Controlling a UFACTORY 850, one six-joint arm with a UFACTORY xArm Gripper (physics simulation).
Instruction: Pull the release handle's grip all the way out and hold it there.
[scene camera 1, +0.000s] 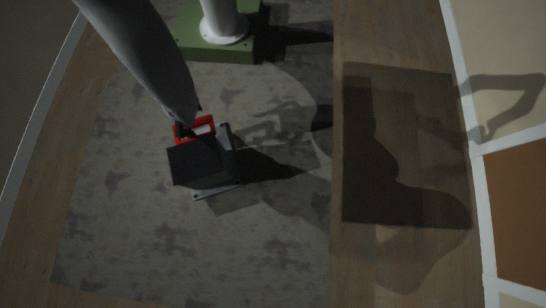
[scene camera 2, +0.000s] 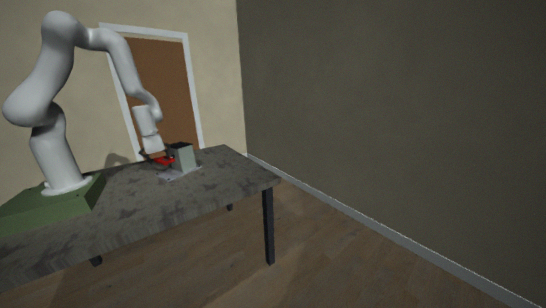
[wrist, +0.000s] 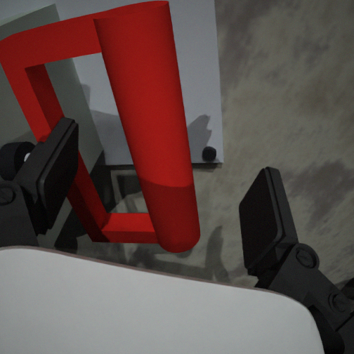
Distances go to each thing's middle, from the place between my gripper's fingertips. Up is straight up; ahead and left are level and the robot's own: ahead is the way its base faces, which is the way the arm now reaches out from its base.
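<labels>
There's a light grey base plate (scene camera 1: 222, 136) here, and it's 10 cm below my hand, 9 cm ahead of it and 4 cm to the left of it.
</labels>
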